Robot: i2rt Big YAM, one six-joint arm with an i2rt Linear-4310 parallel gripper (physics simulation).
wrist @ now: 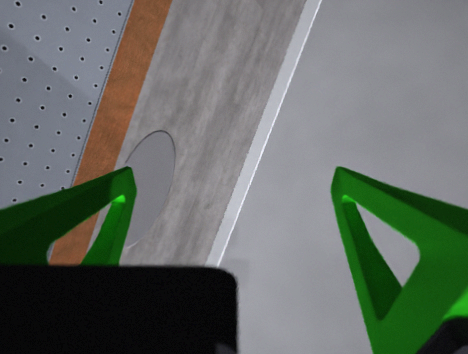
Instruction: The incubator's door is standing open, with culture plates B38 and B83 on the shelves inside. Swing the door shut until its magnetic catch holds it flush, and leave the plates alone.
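Frame: origin at the arm's base, x ahead, y left, z up, level; millimetres.
Seen in the pictures: gripper, fingertip midpoint: (233,178).
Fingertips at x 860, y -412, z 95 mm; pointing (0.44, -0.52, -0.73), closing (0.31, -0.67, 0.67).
A point is followed by its place in that frame.
My gripper (233,178) @[x 860, y -412, z 95 mm] is open and empty, its two green fingers wide apart in the lower half of the wrist view. The left finger overlaps a wood-grained surface and a grey oval, and the right finger is over a plain grey area. The incubator, its door and the culture plates B38 and B83 do not show in this view.
A grey perforated panel (48,88) @[x 864, y -394, z -231 mm] is at the upper left, beside an orange-brown strip (114,107). A grey wood-grained surface (215,90) with a grey oval (155,185) runs diagonally to a pale edge strip (252,152). A black block (115,310) @[x 846, y -338, z 148 mm] covers the lower left.
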